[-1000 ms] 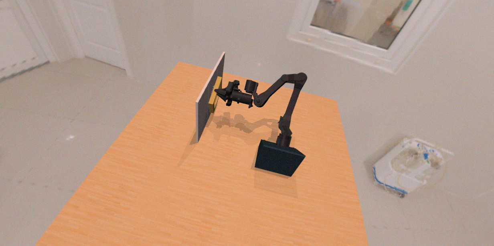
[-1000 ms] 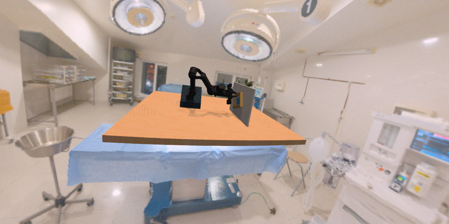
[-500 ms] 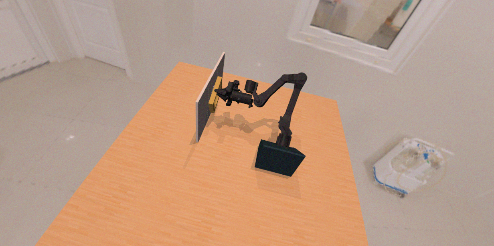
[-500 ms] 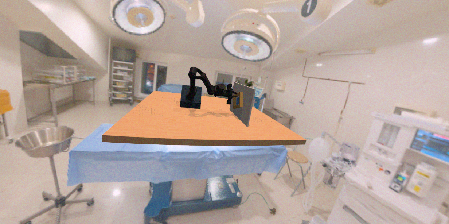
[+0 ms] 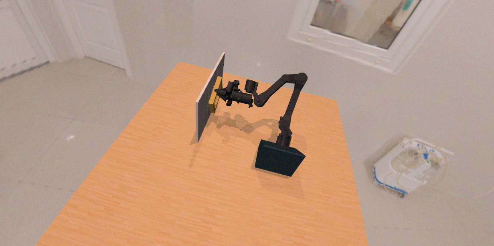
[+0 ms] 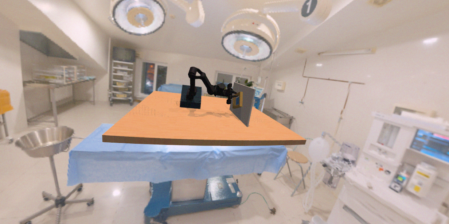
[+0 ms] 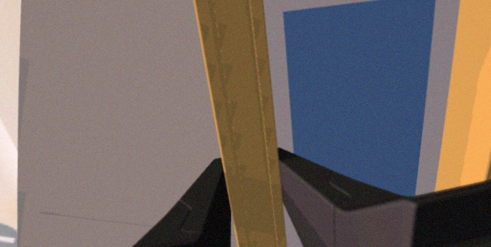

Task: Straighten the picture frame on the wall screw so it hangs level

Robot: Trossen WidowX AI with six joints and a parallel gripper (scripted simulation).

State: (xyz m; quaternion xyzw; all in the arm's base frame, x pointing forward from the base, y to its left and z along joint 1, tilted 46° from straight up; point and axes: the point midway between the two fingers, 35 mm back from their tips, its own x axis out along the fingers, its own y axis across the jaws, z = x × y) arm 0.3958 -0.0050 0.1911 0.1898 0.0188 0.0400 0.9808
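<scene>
The picture frame is 10 mm ahead of my gripper tip, 20 mm to the right of it and 50 mm below it. Also, from my gripper tip: grey wall panel: 20 mm ahead, 20 mm to the right, 50 mm below.
</scene>
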